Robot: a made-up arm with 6 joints. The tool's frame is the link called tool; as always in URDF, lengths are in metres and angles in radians.
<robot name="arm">
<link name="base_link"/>
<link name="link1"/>
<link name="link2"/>
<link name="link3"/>
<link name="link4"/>
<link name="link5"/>
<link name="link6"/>
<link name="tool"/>
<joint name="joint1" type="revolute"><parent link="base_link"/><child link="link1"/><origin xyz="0.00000 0.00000 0.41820"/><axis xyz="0 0 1"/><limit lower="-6.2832" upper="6.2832" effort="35" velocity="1.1"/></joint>
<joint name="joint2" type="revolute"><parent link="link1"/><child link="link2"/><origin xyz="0.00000 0.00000 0.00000"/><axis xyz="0 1 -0.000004"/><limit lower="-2.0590" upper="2.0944" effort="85" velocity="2.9"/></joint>
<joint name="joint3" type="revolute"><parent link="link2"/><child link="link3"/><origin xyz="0.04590 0.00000 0.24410"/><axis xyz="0 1 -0.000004"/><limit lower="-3.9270" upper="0.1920" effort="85" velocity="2.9"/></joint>
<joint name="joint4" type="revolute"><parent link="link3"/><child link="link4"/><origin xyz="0.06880 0.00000 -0.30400"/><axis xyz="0 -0.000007 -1"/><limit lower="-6.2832" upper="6.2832" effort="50" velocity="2.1"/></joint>
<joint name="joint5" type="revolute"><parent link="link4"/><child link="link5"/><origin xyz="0.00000 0.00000 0.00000"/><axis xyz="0 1 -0.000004"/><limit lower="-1.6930" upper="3.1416" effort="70" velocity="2.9"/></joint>
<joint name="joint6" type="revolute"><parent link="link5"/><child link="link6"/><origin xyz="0.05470 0.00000 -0.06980"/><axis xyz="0 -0.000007 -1"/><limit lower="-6.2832" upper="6.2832" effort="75" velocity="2.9"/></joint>
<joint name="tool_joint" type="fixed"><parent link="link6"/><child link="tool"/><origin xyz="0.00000 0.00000 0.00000" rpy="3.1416 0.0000 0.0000"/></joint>
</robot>
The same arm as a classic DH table. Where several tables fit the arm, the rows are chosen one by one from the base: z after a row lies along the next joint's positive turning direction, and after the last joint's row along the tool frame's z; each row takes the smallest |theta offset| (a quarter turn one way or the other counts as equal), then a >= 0, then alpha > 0; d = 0 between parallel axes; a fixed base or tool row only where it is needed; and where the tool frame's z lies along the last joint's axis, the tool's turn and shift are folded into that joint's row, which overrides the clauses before.
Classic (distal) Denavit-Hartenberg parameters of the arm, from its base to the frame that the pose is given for. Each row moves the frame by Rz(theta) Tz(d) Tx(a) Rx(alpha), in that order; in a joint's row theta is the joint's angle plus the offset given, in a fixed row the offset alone. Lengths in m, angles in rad.
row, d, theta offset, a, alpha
joint1, 0.4182, 0, 0, -1.5708
joint2, 0, -1.3849, 0.2484, 0
joint3, 0, 1.3849, 0.0688, -1.5708
joint4, 0.304, 0, 0, 1.5708
joint5, 0, 0, 0.0547, -1.5708
joint6, 0.0698, 0, 0, 0
Joint limits (rad, base to tool): -6.2832..6.2832 -2.059..2.0944 -3.927..0.192 -6.2832..6.2832 -1.693..3.1416 -6.2832..6.2832

